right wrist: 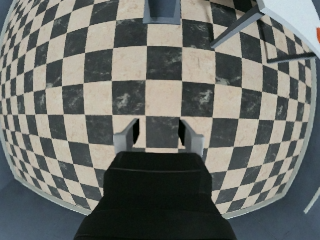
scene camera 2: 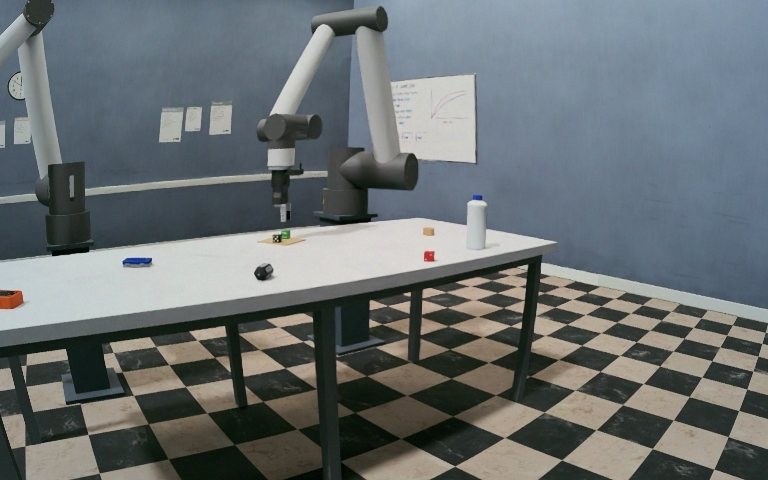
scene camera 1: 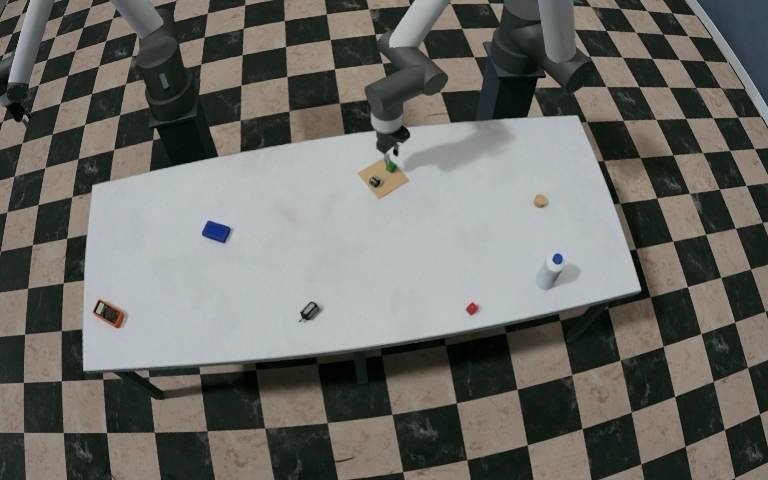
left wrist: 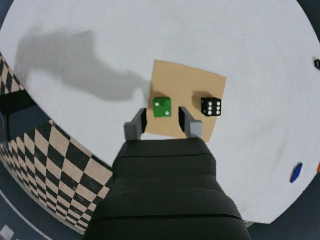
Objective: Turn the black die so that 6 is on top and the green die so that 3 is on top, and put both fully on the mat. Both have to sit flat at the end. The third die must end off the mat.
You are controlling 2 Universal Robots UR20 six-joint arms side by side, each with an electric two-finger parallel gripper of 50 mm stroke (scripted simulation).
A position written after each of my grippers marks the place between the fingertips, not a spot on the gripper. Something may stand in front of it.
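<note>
Tan mat [scene camera 1: 389, 182]. White bottle [scene camera 2: 477, 210]. My left gripper [left wrist: 162, 115], tan mat [left wrist: 185, 85]. My right gripper [right wrist: 159, 126]. Right wrist view: tan mat out of frame. White bottle out of frame in the right wrist view.
</note>
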